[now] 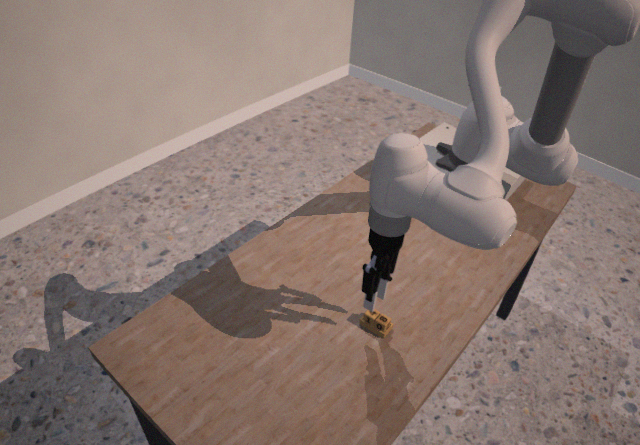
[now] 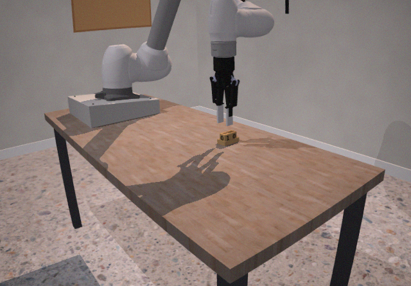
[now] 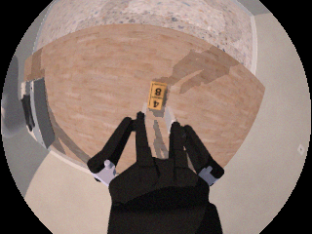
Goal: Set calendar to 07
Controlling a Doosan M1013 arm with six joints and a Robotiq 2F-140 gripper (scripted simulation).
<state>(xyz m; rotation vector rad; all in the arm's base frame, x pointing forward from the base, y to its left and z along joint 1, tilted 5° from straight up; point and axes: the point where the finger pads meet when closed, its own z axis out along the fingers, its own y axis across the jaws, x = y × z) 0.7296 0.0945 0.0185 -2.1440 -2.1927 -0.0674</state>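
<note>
My gripper is now 2 cm to the right of the tray and 10 cm above it.
</note>
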